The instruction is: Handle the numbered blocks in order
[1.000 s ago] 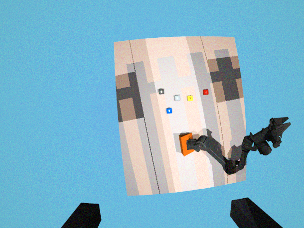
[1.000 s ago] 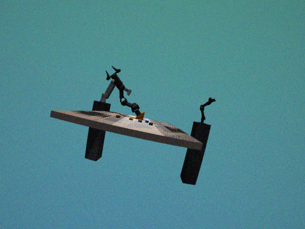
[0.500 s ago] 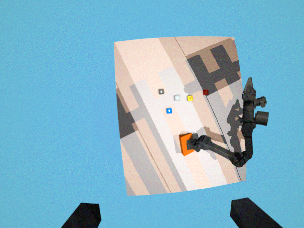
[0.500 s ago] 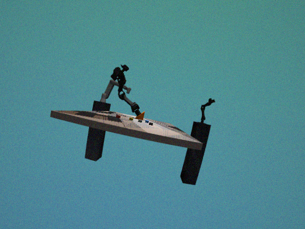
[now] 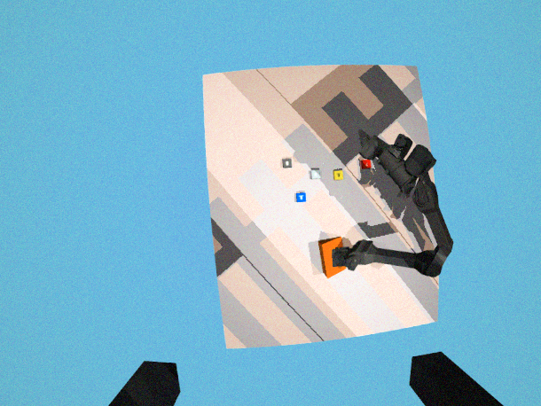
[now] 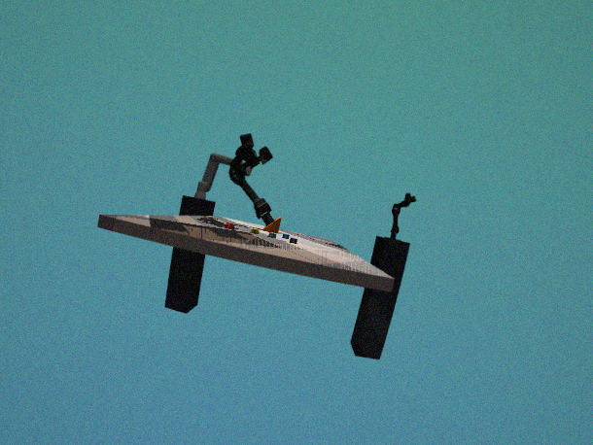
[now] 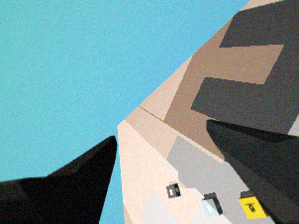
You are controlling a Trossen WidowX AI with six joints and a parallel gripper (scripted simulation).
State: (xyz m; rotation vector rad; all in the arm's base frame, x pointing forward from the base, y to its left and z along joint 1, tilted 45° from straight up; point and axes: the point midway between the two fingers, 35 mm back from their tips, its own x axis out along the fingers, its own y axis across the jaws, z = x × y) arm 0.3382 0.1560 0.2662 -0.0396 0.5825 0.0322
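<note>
My gripper tip is 27 cm above the dark block, 23 cm to the right of it and 5 cm past it. Round my gripper tip: yellow block 27 cm below, 10 cm behind, 4 cm to the left; then blue block 27 cm below, 18 cm to the left, 18 cm behind; then red block 27 cm below, 8 cm to the right, 6 cm behind.
</note>
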